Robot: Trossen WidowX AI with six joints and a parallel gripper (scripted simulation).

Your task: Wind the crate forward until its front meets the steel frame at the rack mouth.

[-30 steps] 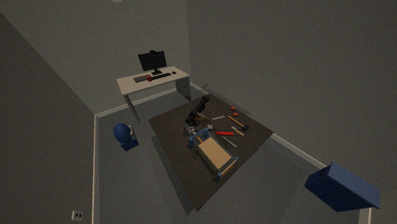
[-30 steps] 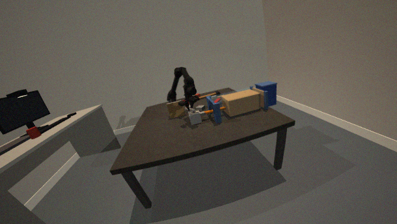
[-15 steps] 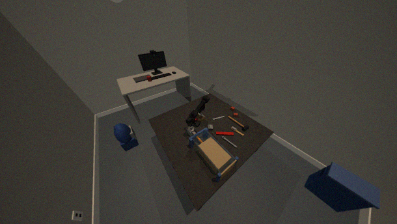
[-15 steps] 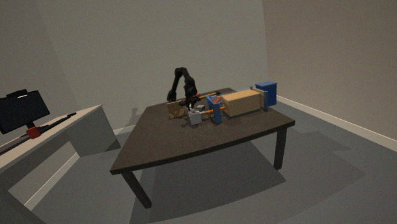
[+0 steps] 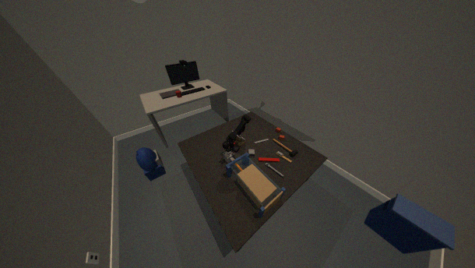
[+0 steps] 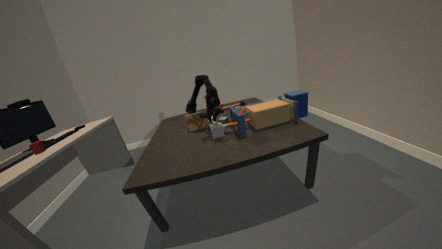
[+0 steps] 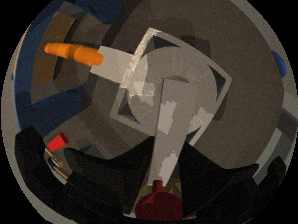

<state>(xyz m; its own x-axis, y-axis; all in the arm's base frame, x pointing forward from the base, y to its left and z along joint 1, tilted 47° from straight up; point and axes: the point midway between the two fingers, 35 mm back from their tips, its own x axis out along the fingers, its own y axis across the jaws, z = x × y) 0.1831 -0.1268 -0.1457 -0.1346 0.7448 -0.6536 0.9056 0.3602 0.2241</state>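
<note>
The winch handle lies 1 cm behind my gripper tip, 1 cm to the left of it and 2 cm above it. The rest, counted from my gripper tip: red knob: 2 cm behind, 5 cm to the left, 5 cm above; then grey hand winch: 1 cm ahead, 5 cm to the right, 6 cm below; then blue frame: 18 cm ahead, 3 cm to the right, 2 cm above.
</note>
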